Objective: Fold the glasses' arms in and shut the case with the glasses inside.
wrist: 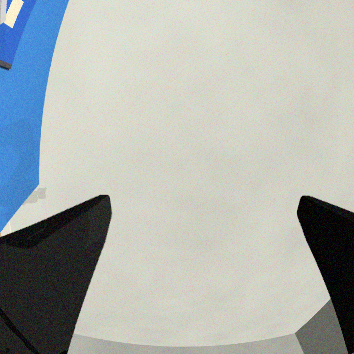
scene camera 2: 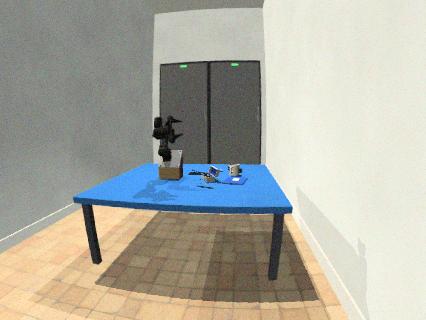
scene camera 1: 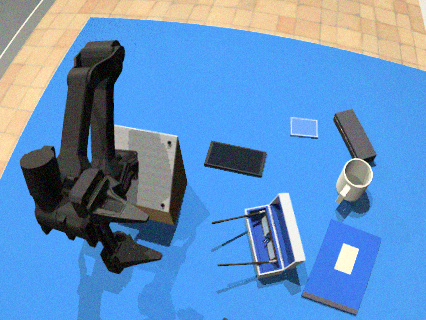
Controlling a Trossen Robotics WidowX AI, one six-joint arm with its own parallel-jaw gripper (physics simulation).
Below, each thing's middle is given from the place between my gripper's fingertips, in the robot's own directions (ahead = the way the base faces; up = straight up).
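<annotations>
The black tablet [scene camera 1: 220,155] is a little ahead of my hand, far to the left of it and far below it. As for the blue notebook [scene camera 1: 340,274], it is far ahead of my hand, a fair way to the left of it and far below it. The white mug [scene camera 1: 356,176] is far ahead of my hand, far to the left of it and far below it. Going by their middles, of the things named here the white mug is the farthest from my gripper. Then there is the glasses case [scene camera 1: 289,251]: my gripper is a fair way short of it, a fair way to the right of it and far above it.
</annotations>
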